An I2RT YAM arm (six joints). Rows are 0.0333 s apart.
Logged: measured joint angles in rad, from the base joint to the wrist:
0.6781 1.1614 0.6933 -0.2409 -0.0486 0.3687
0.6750 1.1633 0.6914 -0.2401 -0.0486 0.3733
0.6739 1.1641 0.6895 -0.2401 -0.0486 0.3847
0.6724 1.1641 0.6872 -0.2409 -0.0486 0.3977
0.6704 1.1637 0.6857 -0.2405 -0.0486 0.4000
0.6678 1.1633 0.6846 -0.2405 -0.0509 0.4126
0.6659 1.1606 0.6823 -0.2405 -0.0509 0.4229
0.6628 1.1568 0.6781 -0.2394 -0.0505 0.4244
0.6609 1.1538 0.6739 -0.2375 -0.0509 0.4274
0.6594 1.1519 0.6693 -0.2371 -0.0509 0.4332
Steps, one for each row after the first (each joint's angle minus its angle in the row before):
-0.0031 0.0019 -0.0019 0.0008 0.0000 0.0046
-0.0011 0.0008 -0.0019 0.0000 0.0000 0.0114
-0.0015 0.0000 -0.0023 -0.0008 0.0000 0.0130
-0.0020 -0.0004 -0.0015 0.0004 0.0000 0.0023
-0.0026 -0.0004 -0.0011 0.0000 -0.0023 0.0126
-0.0019 -0.0027 -0.0023 0.0000 0.0000 0.0103
-0.0031 -0.0038 -0.0042 0.0011 0.0004 0.0015
-0.0019 -0.0030 -0.0042 0.0019 -0.0004 0.0030
-0.0015 -0.0019 -0.0046 0.0004 0.0000 0.0058

